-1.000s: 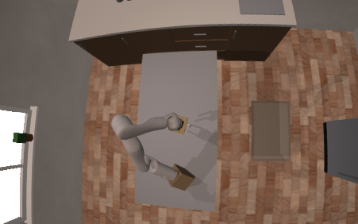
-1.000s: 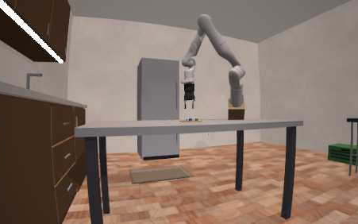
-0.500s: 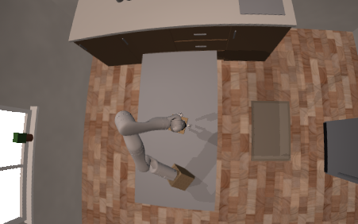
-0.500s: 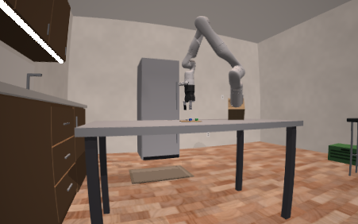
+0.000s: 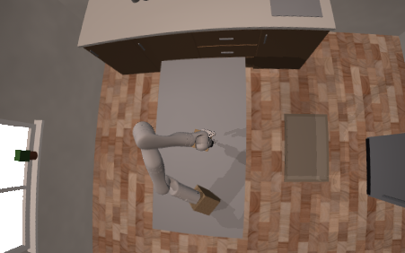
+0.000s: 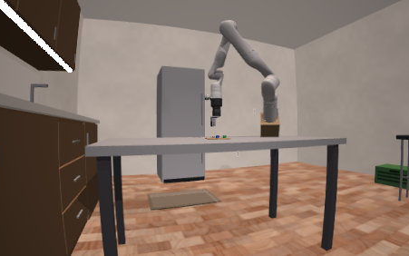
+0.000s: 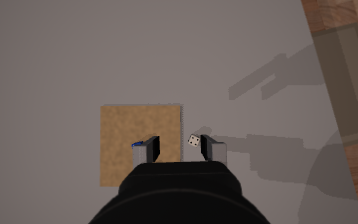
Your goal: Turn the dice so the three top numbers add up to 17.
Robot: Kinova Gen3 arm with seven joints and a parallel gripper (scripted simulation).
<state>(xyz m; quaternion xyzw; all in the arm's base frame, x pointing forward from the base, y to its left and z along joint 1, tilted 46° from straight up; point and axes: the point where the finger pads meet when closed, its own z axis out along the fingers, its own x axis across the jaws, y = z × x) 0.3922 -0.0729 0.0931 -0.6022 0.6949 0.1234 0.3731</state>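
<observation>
Right now my hand is 9 cm above the white die, 2 cm to the left of it and 1 cm past it. From my hand the other things lie so: tan mat 9 cm below, 7 cm to the left, 1 cm behind; then blue die 8 cm below, 7 cm to the left, 2 cm behind; then green die 8 cm below, 6 cm to the left, 6 cm behind.
</observation>
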